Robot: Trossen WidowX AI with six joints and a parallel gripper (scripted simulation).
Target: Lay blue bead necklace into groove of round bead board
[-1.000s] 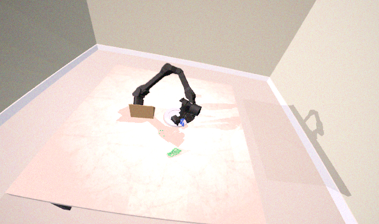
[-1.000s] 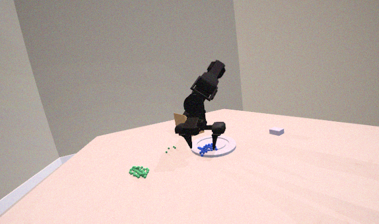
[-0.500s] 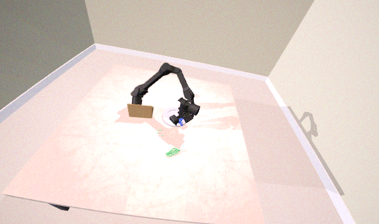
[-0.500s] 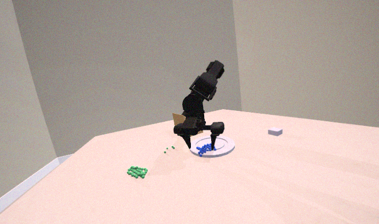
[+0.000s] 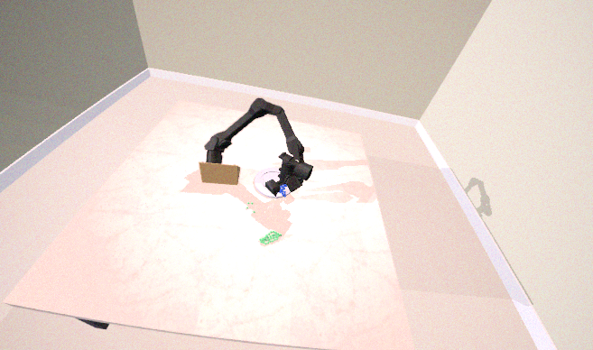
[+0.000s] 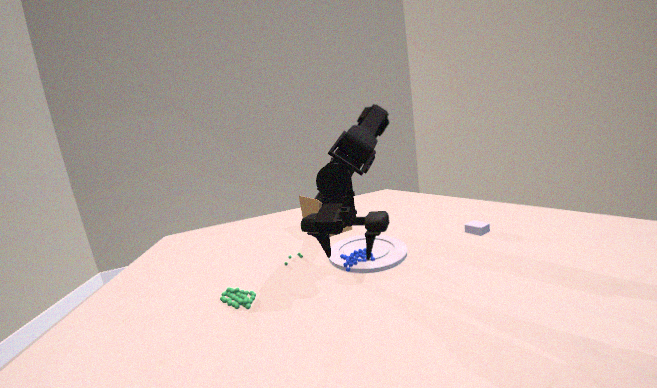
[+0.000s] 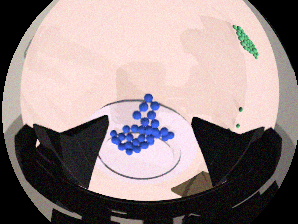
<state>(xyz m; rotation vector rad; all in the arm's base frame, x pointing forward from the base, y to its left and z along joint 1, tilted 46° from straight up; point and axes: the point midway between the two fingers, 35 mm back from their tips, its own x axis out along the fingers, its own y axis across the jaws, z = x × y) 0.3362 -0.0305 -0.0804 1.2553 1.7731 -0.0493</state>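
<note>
Now: the round white bead board 80 mm to the left of my gripper tip, 40 mm behind it and 20 mm below it. Round my gripper tip: small grey block (370 mm to the left, 70 mm ahead, 10 mm below).
</note>
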